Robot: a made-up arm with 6 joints.
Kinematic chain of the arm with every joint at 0, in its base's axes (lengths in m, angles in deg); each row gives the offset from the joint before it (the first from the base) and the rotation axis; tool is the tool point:
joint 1: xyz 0 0 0.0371 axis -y
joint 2: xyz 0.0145 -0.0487 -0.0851 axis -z
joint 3: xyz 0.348 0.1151 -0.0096 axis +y
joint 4: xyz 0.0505 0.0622 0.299 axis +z
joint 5: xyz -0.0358 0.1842 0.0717 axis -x
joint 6: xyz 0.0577 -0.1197 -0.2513 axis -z
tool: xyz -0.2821 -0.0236 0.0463
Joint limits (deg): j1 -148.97..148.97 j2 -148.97..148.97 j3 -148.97..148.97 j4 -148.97..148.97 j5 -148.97..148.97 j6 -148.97..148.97
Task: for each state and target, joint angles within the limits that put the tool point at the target. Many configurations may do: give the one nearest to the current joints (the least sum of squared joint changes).
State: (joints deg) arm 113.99 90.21 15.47 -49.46 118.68 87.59
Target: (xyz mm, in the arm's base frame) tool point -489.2 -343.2 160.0
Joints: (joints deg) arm 123.84 70.32 14.07 -54.34 136.86 66.33
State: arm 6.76 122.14 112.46 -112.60 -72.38 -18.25
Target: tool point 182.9 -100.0 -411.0
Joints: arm 4.18 107.93 144.59 -124.53 -88.10 -25.78
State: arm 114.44 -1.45 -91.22 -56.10 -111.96 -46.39
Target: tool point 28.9 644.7 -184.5
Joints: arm 121.63 -23.04 -97.73 -35.64 -128.74 -40.02
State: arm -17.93 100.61 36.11 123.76 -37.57 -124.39
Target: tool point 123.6 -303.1 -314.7
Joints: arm -56.67 81.68 30.73 116.57 -38.67 -113.78
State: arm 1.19 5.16 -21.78 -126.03 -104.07 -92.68
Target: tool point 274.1 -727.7 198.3
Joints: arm 5.97 45.28 -15.94 -135.93 -119.57 -98.07
